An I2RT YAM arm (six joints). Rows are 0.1 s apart.
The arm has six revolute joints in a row. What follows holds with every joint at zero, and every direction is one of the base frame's.
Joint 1 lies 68.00 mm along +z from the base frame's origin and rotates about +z.
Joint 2 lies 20.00 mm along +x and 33.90 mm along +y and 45.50 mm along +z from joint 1 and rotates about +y.
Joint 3 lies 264.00 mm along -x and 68.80 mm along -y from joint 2 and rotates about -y.
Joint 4 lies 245.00 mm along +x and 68.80 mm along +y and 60.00 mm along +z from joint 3 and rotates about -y.
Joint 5 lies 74.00 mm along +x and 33.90 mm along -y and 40.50 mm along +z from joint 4 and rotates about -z.
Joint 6 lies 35.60 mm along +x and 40.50 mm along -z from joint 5 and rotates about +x.
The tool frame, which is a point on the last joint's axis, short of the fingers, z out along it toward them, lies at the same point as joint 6; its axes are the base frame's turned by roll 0.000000, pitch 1.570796 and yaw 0.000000 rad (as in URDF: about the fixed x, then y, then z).
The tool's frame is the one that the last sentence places.
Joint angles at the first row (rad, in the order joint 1, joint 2, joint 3, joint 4, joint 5, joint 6):
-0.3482, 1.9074, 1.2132, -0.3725, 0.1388, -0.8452
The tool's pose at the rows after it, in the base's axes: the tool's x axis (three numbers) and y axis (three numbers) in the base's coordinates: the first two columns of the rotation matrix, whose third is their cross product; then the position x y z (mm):
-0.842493 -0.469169 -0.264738 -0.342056 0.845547 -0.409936 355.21 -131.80 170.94
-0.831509 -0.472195 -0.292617 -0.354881 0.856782 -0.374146 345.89 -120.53 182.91
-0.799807 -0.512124 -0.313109 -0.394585 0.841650 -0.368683 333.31 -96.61 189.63
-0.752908 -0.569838 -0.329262 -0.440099 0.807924 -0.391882 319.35 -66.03 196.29
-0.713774 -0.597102 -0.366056 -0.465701 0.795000 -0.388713 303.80 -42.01 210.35
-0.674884 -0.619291 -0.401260 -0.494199 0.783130 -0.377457 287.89 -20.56 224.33
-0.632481 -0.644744 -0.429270 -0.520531 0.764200 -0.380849 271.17 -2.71 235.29
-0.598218 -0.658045 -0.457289 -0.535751 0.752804 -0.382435 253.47 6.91 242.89
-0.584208 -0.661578 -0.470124 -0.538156 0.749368 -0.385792 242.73 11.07 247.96
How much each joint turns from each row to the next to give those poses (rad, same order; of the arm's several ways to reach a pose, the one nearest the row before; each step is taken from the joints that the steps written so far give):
0.0022, -0.0499, -0.0027, -0.0504, -0.0401, 0.0259
0.0163, -0.0598, -0.0231, -0.0457, -0.0409, 0.0196
0.0517, -0.0817, -0.0727, 0.0024, -0.0172, 0.0066
0.0797, -0.0947, -0.0841, 0.0213, 0.0102, 0.0065
0.0651, -0.0991, -0.0468, -0.0253, -0.0142, 0.0292
0.0642, -0.0918, -0.0301, -0.0408, -0.0181, 0.0306
0.0607, -0.0880, -0.0333, -0.0268, -0.0058, 0.0192
0.0356, -0.0865, -0.0384, -0.0204, -0.0127, 0.0112
0.0183, -0.0519, -0.0173, -0.0195, 0.0001, 0.0093

